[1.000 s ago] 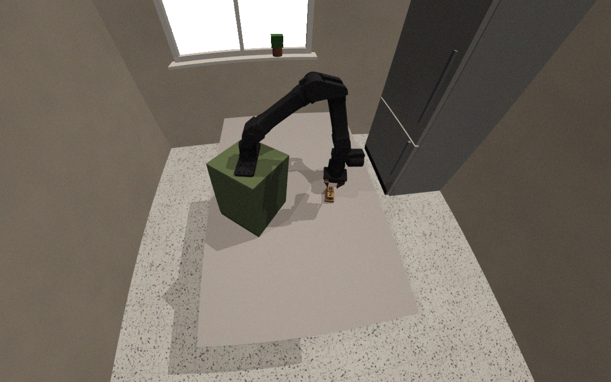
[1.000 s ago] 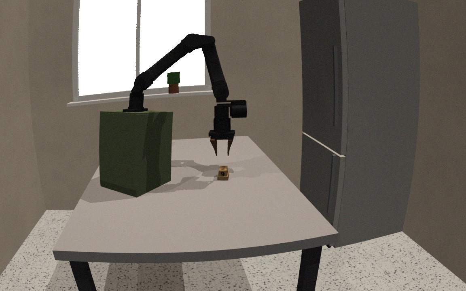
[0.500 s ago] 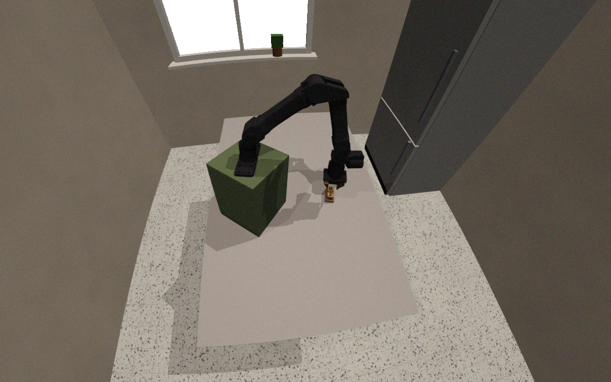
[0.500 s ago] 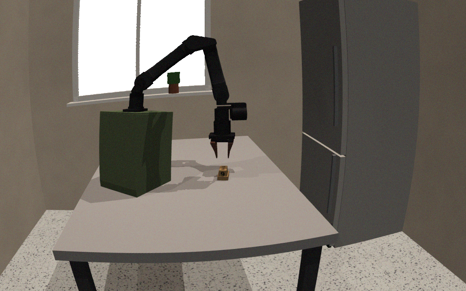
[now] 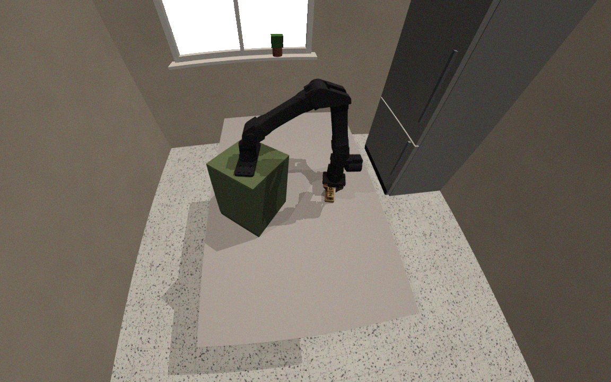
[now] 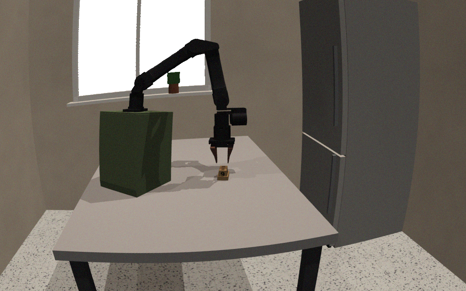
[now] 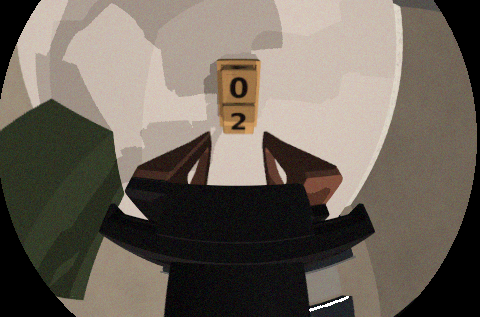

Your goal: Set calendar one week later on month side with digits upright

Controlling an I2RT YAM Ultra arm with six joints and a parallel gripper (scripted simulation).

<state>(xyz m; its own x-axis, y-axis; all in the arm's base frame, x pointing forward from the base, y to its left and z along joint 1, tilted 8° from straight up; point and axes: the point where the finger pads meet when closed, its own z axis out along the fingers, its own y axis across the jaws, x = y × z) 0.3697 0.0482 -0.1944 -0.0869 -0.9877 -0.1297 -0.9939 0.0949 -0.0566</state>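
Now: hand 7 cm above the wooden tray and 2 cm to the right of it.
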